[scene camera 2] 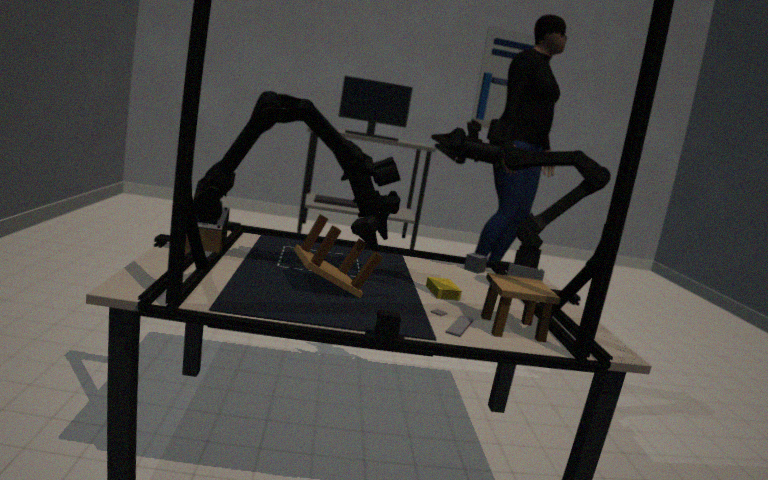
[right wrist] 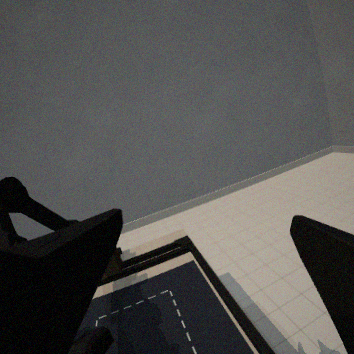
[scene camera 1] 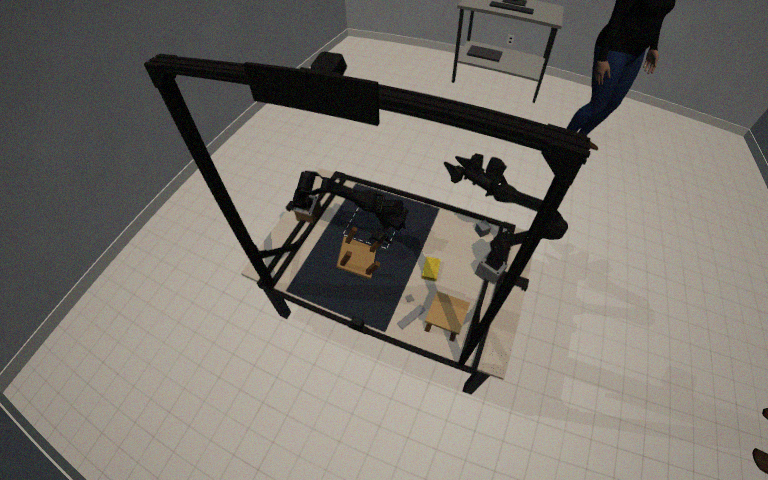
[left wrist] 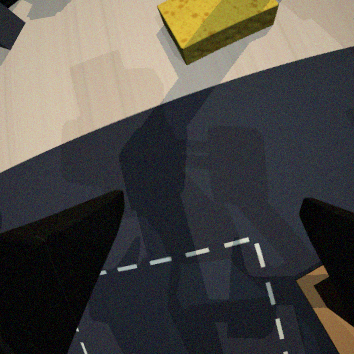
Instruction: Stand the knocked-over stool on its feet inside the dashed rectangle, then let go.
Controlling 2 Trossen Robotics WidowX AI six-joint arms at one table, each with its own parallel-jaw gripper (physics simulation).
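Pixels of known places: left gripper, fingertip midpoint: [scene camera 2: 381, 245] [scene camera 1: 398, 236] [left wrist: 214, 202]; right gripper, fingertip midpoint: [scene camera 2: 433, 140] [right wrist: 206, 220] [scene camera 1: 449, 159]; left arm's base at its link origin: [scene camera 2: 207, 215] [scene camera 1: 305, 203]; right arm's base at its link origin: [scene camera 2: 526, 268] [scene camera 1: 493, 263].
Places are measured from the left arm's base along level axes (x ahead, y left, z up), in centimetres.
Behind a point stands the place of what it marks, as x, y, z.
Observation:
The knocked-over stool [scene camera 1: 359, 257] {34.9, -15.1, -5.8} [scene camera 2: 331, 275] {34.7, -23.2, -4.8} [left wrist: 337, 320] {35.6, -8.0, -7.0} is upside down and steeply tilted over the dark mat, legs up, its left end higher than its right in scene camera 2. The dashed rectangle [scene camera 1: 387, 247] [scene camera 2: 280, 255] [left wrist: 197, 251] [right wrist: 169, 291] is partly hidden by stool and arm. My left gripper [scene camera 1: 389, 233] {47.7, -1.5, -1.0} [scene camera 2: 378, 240] {47.7, -1.5, -1.0} [left wrist: 214, 202] {47.7, -1.5, -1.0} is open and empty beside the legs; one finger overlaps the stool in the left wrist view, and I cannot tell whether they touch. My right gripper [scene camera 1: 451, 164] {60.9, 21.8, 28.6} [scene camera 2: 438, 141] {60.9, 21.8, 28.6} [right wrist: 206, 220] {60.9, 21.8, 28.6} is open and empty, high behind the table.
A second stool [scene camera 1: 447, 311] {78.2, -28.9, 0.6} [scene camera 2: 523, 287] {77.9, -31.1, 0.6} stands upright at the near right. A yellow sponge [scene camera 1: 431, 267] {65.6, -7.3, -7.7} [scene camera 2: 443, 287] {64.5, -11.0, -7.8} [left wrist: 220, 25] {62.6, -6.6, -7.8} lies right of the mat. A grey block [scene camera 1: 482, 227] {81.7, 21.0, -5.4} [scene camera 2: 475, 262] {81.2, 19.9, -7.2} and a flat grey piece [scene camera 2: 459, 326] {64.5, -32.6, -10.0} are on the table. A black frame surrounds it.

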